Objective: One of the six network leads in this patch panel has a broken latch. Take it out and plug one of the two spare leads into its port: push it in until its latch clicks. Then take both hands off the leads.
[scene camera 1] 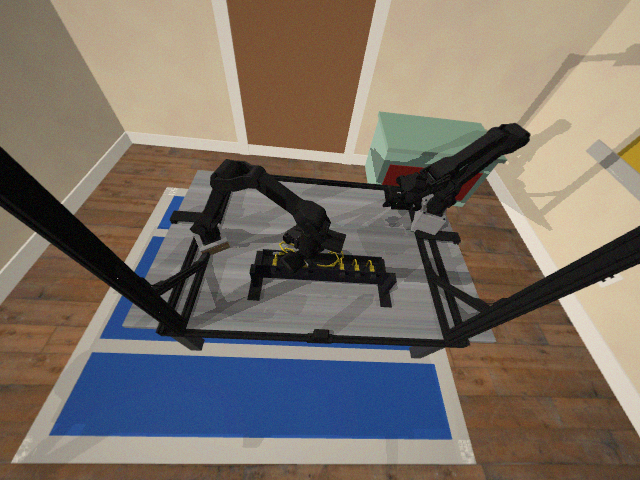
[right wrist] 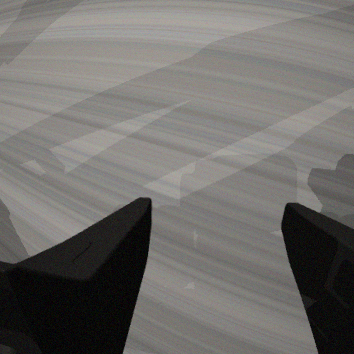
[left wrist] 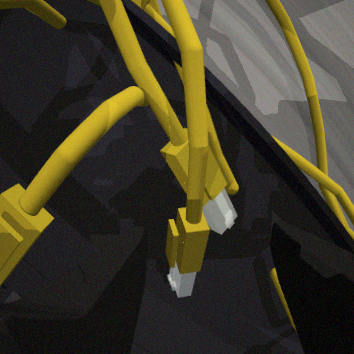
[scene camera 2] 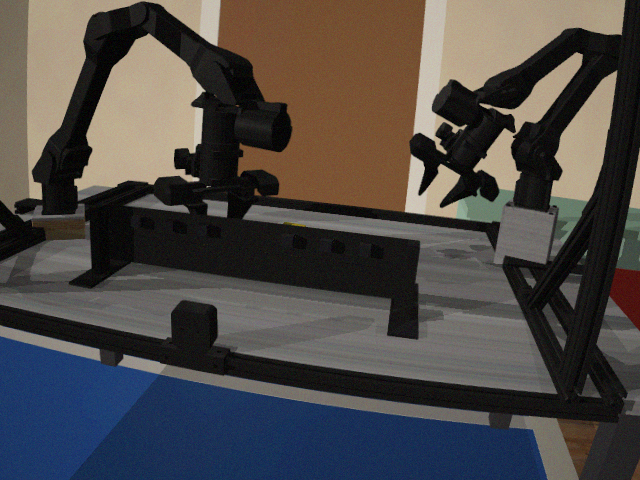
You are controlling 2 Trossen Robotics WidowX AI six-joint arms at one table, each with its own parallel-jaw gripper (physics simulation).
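Frame: origin at the left arm's base, x back, y right, z up, level; centimetres.
Seen in the pictures: left gripper, fingertip midpoint: (scene camera 1: pixel 304 261) (left wrist: pixel 209 236); right gripper, fingertip midpoint: (scene camera 1: pixel 387 207) (right wrist: pixel 219 212) (scene camera 2: pixel 429 200); left arm's base, link origin: (scene camera 1: pixel 210 236) (scene camera 2: pixel 59 210); right arm's base, link origin: (scene camera 1: pixel 434 209) (scene camera 2: pixel 532 206).
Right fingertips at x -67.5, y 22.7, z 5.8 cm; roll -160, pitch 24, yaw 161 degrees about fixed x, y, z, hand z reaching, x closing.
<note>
Pixels of each thing's top centre, then the offset from my right fingertips to it. "*": a spot on its surface instead. Level surfaces: height alone.
- black patch panel, top centre: (scene camera 2: pixel 251 216) (scene camera 1: pixel 324 263) dx +38.2, dy +10.8, dz +0.7 cm
- grey table, surface height: dz -10.2 cm
- plugged lead, surface spot: (left wrist: pixel 17 225) * dx +47.3, dy +3.7, dz -1.1 cm
The black patch panel (scene camera 1: pixel 366 277) (scene camera 2: pixel 270 257) stands across the middle of the grey table (scene camera 1: pixel 347 305). Yellow leads are plugged into its top; three on the right (scene camera 1: pixel 356 264) show plainly. My left gripper (scene camera 1: pixel 299 257) (scene camera 2: pixel 215 206) is open and empty, hanging just over the panel's left half. In the left wrist view two loose yellow plugs with clear tips, one (left wrist: pixel 187 242) in front of the other (left wrist: pixel 212 191), hang on their cables over the dark panel. A plugged lead (left wrist: pixel 17 225) sits at the left; my fingers are out of that frame. My right gripper (scene camera 1: pixel 396 197) (scene camera 2: pixel 434 196) (right wrist: pixel 219 212) is open and empty, high over bare table at the far right.
A black frame rail (scene camera 1: pixel 318 337) runs around the table, with a small black block (scene camera 2: pixel 194 324) on its front bar. The right arm's grey base block (scene camera 2: pixel 525 238) stands at the right edge. A green cabinet (scene camera 1: pixel 413 138) stands behind the table.
</note>
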